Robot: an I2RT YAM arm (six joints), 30 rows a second.
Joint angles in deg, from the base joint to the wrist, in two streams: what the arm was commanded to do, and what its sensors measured. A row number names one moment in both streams.
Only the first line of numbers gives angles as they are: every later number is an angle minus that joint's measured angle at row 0.
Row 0, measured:
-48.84 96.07 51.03 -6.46 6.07 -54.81
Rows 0 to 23, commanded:
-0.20 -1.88 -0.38 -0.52 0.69 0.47
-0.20 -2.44 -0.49 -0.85 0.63 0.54
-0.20 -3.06 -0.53 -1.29 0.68 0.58
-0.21 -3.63 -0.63 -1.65 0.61 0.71
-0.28 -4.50 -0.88 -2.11 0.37 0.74
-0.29 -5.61 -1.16 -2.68 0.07 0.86
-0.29 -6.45 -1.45 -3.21 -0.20 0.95
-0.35 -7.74 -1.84 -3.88 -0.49 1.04
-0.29 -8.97 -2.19 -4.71 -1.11 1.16
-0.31 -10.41 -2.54 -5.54 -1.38 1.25
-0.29 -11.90 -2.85 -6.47 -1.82 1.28
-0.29 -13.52 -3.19 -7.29 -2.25 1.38
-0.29 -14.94 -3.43 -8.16 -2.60 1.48
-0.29 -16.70 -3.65 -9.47 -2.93 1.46
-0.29 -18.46 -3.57 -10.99 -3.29 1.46
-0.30 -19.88 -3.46 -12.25 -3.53 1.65
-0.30 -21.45 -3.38 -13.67 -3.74 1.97
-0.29 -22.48 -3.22 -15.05 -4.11 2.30
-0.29 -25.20 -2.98 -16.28 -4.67 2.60
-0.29 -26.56 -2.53 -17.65 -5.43 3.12
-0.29 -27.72 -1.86 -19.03 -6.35 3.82
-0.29 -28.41 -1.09 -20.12 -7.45 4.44
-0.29 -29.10 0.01 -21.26 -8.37 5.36
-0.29 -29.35 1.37 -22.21 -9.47 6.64
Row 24, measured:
-0.09 -28.04 -1.67 -16.22 -5.67 3.06
